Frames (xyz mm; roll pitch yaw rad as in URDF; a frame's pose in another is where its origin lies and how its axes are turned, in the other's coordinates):
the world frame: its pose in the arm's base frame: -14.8 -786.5 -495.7 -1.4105 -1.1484 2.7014
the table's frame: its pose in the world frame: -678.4 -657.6 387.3 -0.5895 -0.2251 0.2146
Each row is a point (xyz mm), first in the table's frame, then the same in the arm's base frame.
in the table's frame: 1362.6 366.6 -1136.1
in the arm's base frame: 324.9 -366.9 591.9
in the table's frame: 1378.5 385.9 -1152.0
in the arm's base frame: 313.5 -342.0 603.2
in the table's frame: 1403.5 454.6 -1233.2
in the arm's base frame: 305.9 -235.9 628.4
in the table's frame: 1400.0 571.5 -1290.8
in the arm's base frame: 274.9 -112.4 600.2
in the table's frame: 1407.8 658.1 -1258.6
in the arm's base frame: 203.2 -73.8 555.9
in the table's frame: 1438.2 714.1 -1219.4
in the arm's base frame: 131.1 -61.7 539.8
